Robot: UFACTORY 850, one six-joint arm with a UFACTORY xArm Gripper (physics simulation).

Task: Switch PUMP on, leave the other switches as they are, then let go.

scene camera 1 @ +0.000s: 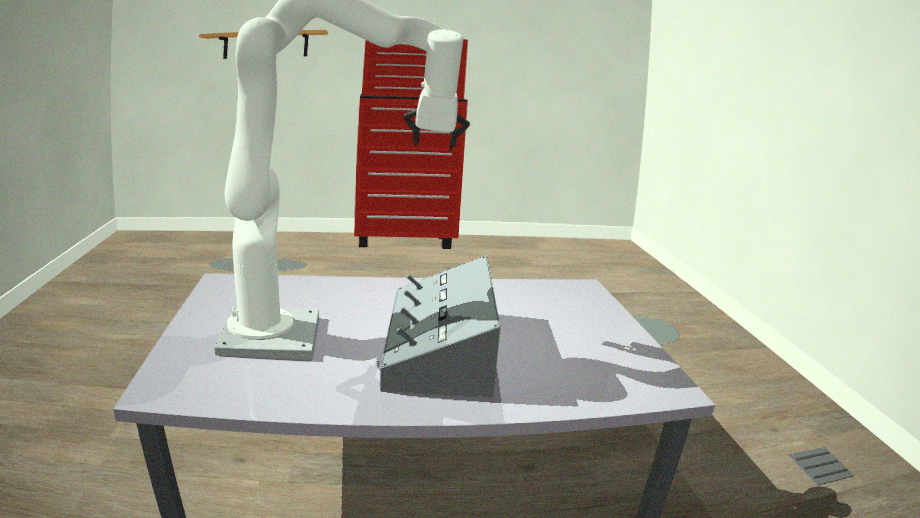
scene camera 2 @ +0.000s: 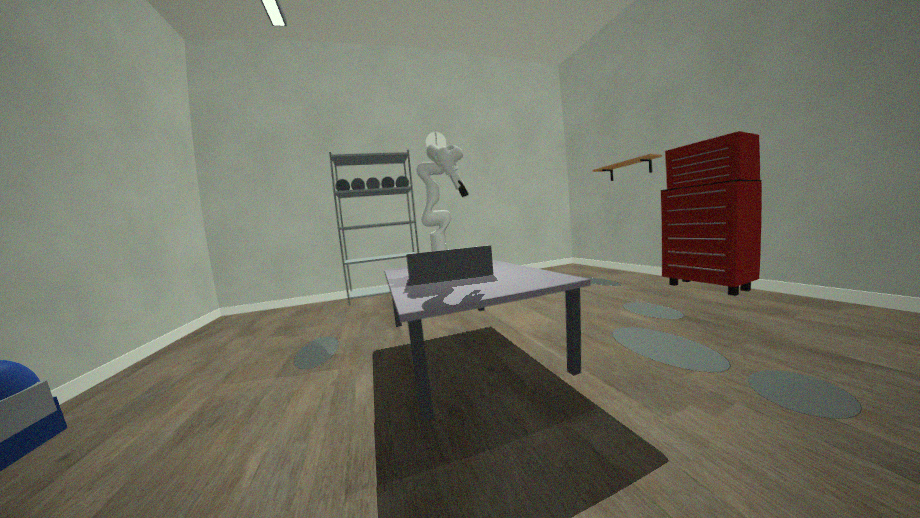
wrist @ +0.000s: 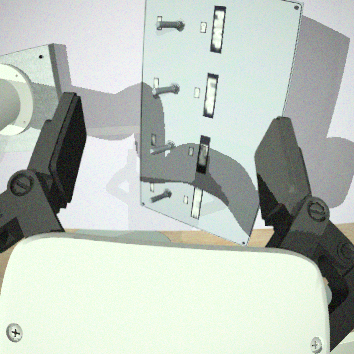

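Observation:
A sloped control console [scene camera 1: 471,277] [scene camera 2: 450,264] [wrist: 250,95] stands on the table, its pale face turned up toward the arm. A row of several dark lever switches runs down one side of the face; the top one [wrist: 171,24] and the bottom one [wrist: 161,195] show in the wrist view. Each has a nameplate beside it, but the words are too blurred to read, so I cannot tell which is PUMP or which switches are on. My gripper [scene camera 1: 434,146] [scene camera 2: 463,191] [wrist: 175,122] is open and empty, high above the console, touching nothing.
The arm's base plate [scene camera 1: 302,331] [wrist: 46,75] is on the table [scene camera 1: 212,392] [scene camera 2: 534,279], left of the console in scene camera 1. A red tool cabinet [scene camera 1: 408,164] [scene camera 2: 695,225] stands behind the table. A metal shelf rack [scene camera 2: 370,158] also shows in scene camera 2.

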